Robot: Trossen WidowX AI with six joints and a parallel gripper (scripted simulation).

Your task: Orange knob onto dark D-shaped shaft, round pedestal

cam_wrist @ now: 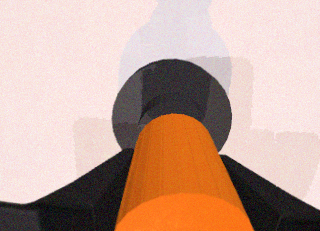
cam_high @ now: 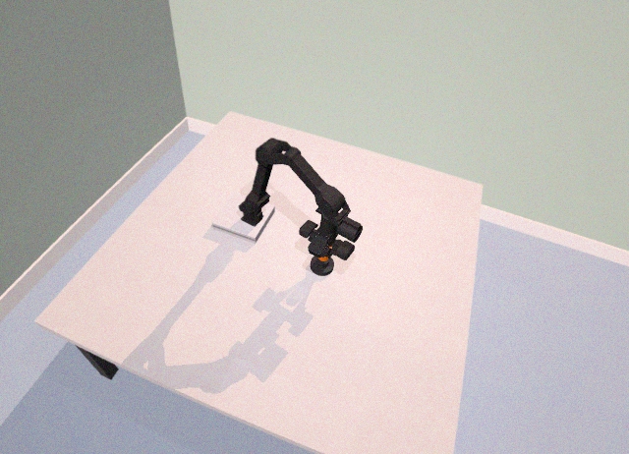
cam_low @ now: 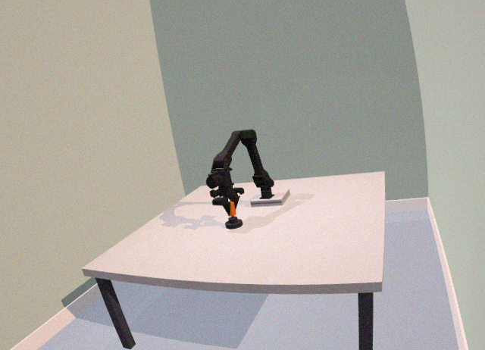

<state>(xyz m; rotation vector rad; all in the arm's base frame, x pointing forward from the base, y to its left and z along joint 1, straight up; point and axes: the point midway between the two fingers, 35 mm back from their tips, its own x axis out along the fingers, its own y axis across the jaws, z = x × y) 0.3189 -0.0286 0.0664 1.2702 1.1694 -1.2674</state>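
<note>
Right now my gripper tip is 4 cm above the round pedestal. From my gripper tip the other things lie so: orange knob 2 cm above.
</note>
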